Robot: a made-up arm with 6 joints.
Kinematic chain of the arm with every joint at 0, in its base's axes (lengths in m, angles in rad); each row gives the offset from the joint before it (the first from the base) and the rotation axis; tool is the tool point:
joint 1: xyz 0 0 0.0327 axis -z
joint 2: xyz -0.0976 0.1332 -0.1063 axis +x
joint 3: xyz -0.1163 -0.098 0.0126 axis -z
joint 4: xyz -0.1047 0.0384 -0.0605 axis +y
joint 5: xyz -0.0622 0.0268 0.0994 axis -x
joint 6: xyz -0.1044 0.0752 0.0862 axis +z
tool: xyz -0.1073 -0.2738 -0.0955
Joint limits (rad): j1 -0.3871..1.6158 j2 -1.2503..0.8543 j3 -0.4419..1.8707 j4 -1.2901..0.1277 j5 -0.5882..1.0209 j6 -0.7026..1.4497
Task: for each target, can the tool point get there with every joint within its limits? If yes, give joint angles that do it. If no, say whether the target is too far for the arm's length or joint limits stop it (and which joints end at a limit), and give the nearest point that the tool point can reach.
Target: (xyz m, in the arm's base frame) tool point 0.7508 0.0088 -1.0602
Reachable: no: too far | nearest point 0.3978 0.1104 -0.4886 | short by 0.679 m
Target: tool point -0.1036 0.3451 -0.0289
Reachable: yes | joints 1.2254 -0.4971 0.5108 -0.2227 -0.3373 0.9610
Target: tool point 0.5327 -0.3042 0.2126
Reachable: no: joint limits stop it (at a limit: joint 1, joint 3, joint 5, joint 6) | nearest point 0.4900 0.0057 0.1733 | short by 0.315 m
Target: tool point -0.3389 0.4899 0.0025
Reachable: yes | joints 0.4391 0.6392 0.9949 -0.9396 0.7460 0.3824
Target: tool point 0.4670 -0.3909 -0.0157
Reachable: no: joint limits stop it (at a limit: joint 1, joint 3, joint 5, joint 6) | nearest point 0.5536 0.0026 -0.0043 | short by 0.403 m
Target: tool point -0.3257 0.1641 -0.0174
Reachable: yes | joints 0.1591 -0.5010 0.9473 -0.5057 -0.0518 1.1004
